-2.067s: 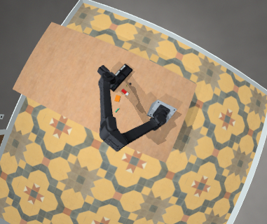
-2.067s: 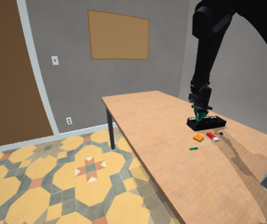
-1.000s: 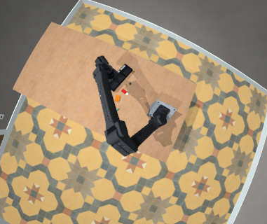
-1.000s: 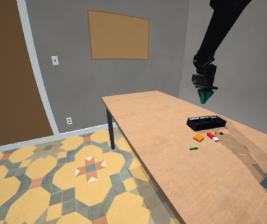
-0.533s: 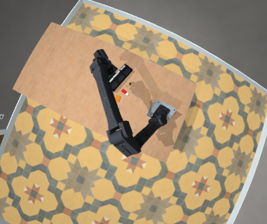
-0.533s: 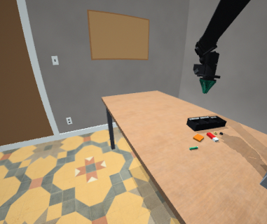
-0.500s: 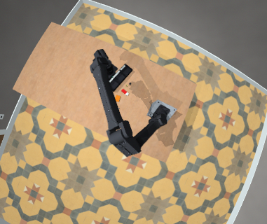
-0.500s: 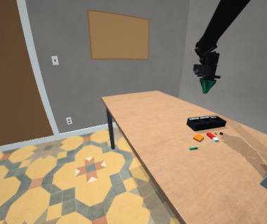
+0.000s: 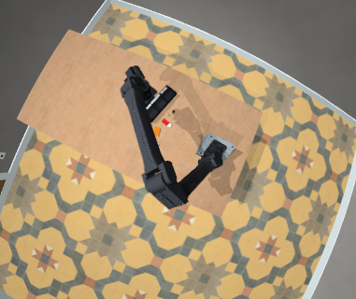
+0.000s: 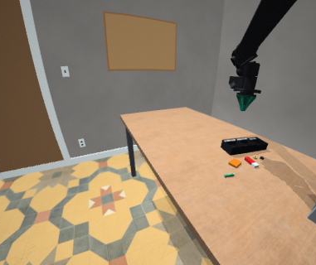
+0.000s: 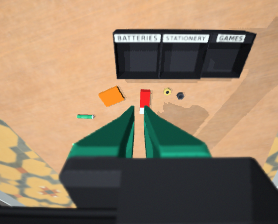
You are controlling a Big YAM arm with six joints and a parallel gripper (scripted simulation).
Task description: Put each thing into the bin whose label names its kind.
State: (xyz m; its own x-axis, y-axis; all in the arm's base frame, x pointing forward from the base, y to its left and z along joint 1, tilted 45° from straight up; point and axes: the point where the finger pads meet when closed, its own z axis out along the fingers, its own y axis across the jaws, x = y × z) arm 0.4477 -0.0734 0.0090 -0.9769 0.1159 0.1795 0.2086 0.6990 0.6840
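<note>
My gripper is now 22 cm above the orange block, 9 cm to the right of it and 9 cm past it. The rest, counted from my hand: black nut (22 cm below, 12 cm behind, 8 cm to the right); green battery (22 cm below, 18 cm to the left, 13 cm behind); yellow nut (22 cm below, 10 cm behind, 5 cm to the right).
</note>
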